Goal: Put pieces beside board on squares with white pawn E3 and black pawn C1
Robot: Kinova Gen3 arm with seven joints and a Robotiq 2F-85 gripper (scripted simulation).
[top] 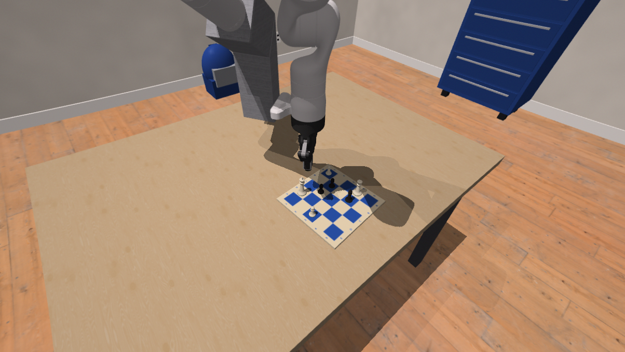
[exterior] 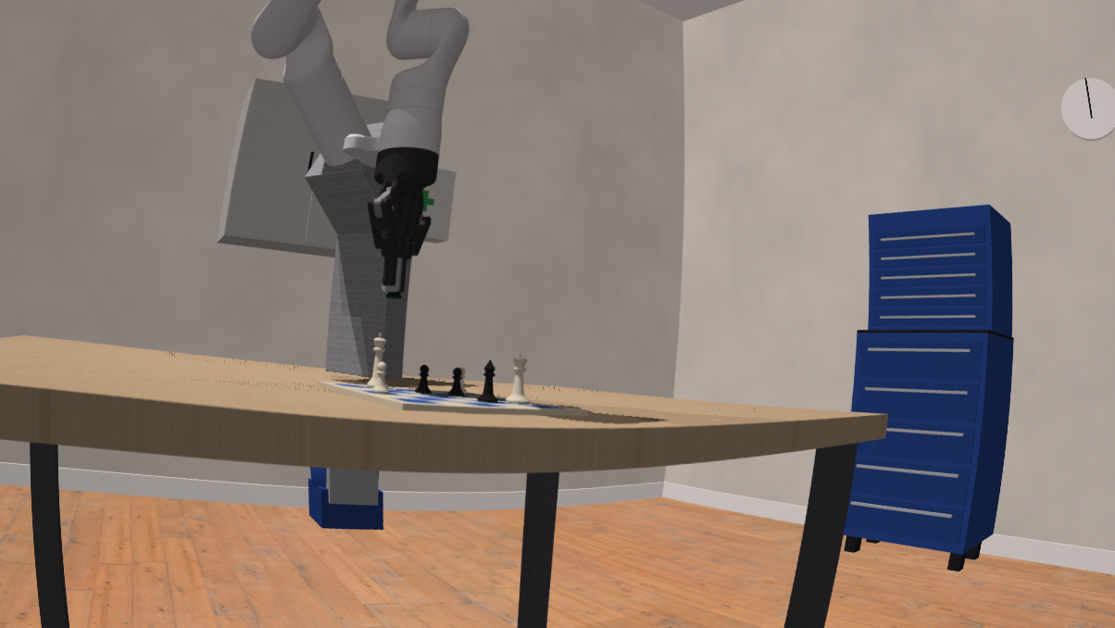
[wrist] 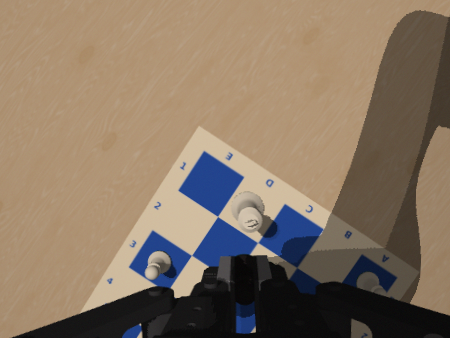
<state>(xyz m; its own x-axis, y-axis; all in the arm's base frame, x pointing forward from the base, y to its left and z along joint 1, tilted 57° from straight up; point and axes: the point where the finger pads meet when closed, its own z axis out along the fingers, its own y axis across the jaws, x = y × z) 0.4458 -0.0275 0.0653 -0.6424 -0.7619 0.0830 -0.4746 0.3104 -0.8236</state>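
My gripper is now 10 cm above the white king and 2 cm past it. Round my hand: white queen 11 cm to the left, 10 cm below, 10 cm ahead; cream chessboard 13 cm below, 6 cm ahead, 4 cm to the left; black bishop 11 cm below, 10 cm ahead, 7 cm to the left.
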